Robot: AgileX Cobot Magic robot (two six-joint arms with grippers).
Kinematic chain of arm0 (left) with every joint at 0, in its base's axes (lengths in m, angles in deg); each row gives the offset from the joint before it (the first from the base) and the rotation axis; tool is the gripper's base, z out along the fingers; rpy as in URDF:
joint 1: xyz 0 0 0.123 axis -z
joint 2: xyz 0 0 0 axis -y
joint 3: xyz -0.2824 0 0.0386 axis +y
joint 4: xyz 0.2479 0 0.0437 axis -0.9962 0 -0.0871
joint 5: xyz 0 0 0 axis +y
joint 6: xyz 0.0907 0 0.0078 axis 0.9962 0 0.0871
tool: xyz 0 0 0 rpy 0 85 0
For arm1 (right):
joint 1: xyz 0 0 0.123 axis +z
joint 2: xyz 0 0 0 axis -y
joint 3: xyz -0.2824 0 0.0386 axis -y
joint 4: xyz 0.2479 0 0.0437 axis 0.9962 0 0.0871
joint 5: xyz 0 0 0 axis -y
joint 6: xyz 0.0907 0 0.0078 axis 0.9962 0 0.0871
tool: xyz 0 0 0 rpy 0 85 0
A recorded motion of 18 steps. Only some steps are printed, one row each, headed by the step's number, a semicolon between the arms.
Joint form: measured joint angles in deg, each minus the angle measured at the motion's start. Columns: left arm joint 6, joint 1, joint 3, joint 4, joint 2, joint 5; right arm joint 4, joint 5, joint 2, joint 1, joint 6, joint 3.
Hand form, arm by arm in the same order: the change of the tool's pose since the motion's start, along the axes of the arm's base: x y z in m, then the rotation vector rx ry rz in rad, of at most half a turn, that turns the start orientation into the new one. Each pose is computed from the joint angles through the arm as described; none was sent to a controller.
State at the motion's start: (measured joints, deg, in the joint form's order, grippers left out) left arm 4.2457 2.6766 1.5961 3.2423 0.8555 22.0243; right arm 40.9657 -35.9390 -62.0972 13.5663 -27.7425 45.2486
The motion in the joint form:
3: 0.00 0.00 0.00 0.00 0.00 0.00; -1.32 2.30 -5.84 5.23 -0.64 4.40
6: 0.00 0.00 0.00 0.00 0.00 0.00; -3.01 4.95 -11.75 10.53 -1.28 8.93
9: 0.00 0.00 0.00 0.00 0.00 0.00; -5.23 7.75 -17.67 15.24 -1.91 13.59
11: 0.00 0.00 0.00 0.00 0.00 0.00; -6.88 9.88 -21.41 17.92 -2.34 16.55
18: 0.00 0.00 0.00 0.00 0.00 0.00; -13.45 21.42 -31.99 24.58 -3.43 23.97
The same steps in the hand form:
3: 0.0000 0.0000 0.0000 0.0000 0.0000 0.0000; 0.0188 0.0243 0.0017 -0.0319 -0.0193 0.0777
6: 0.0000 0.0000 0.0000 0.0000 0.0000 0.0000; 0.0358 0.0530 0.0012 -0.0673 -0.0498 0.1558
9: 0.0000 0.0000 0.0000 0.0000 0.0000 0.0000; 0.0515 0.0831 -0.0016 -0.1073 -0.0911 0.2262
11: 0.0000 0.0000 0.0000 0.0000 0.0000 0.0000; 0.0611 0.1024 -0.0044 -0.1341 -0.1263 0.2644
18: 0.0000 0.0000 0.0000 0.0000 0.0000 0.0000; 0.0892 0.1570 -0.0177 -0.2135 -0.3108 0.3201

